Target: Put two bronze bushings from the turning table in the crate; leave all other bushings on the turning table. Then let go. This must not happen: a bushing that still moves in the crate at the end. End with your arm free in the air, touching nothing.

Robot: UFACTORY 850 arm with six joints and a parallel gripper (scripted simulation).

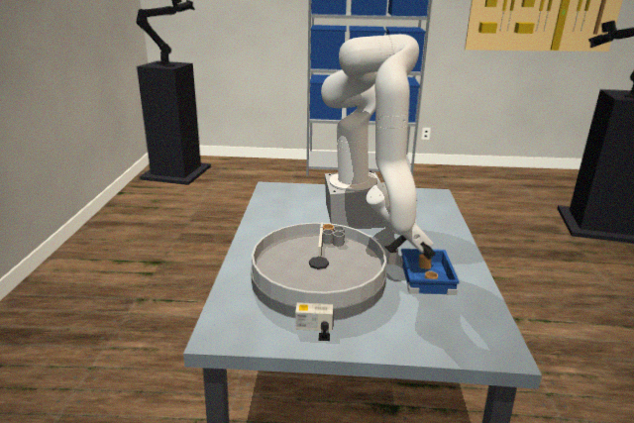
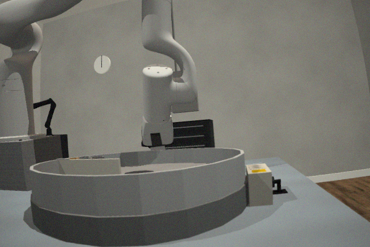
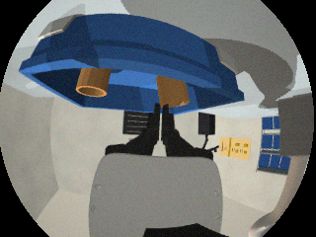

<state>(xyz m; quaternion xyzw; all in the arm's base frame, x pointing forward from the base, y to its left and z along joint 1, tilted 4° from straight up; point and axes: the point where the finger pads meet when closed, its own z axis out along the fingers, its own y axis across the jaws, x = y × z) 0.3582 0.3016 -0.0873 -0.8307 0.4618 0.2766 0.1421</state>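
The blue crate lies 5 cm below my hand and 4 cm ahead of it. Round my hand: turning table: 34 cm to the right, 13 cm ahead, 2 cm below.
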